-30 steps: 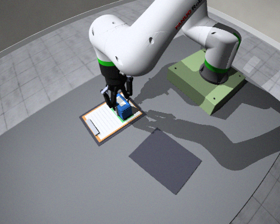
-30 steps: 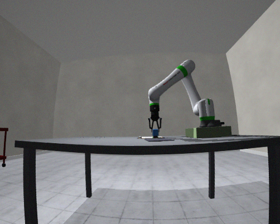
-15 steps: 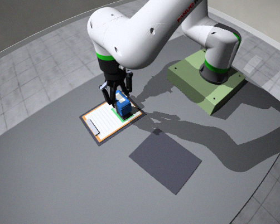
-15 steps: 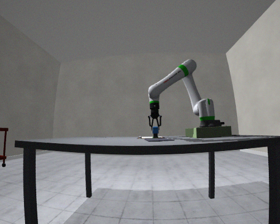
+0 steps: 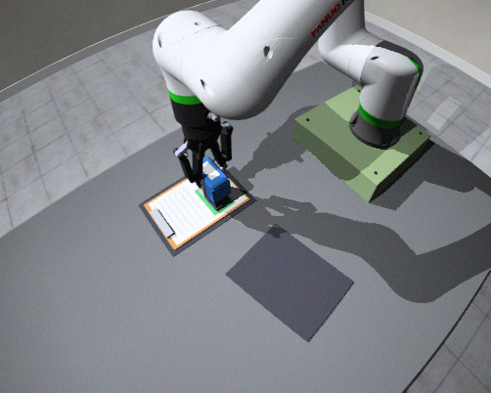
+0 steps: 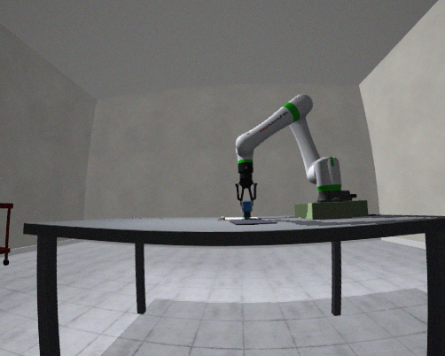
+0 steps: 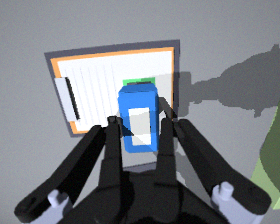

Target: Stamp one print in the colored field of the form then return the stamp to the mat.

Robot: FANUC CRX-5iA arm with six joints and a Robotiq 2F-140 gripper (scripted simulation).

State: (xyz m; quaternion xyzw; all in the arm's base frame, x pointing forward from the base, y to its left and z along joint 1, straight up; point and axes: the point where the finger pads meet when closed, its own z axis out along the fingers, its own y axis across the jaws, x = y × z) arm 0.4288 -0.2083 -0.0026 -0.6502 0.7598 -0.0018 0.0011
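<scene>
The dark mat lies 4 cm ahead of my hand, 28 cm to the left of it and 7 cm below it. Also, from my hand: blue stamp: 2 cm below.
</scene>
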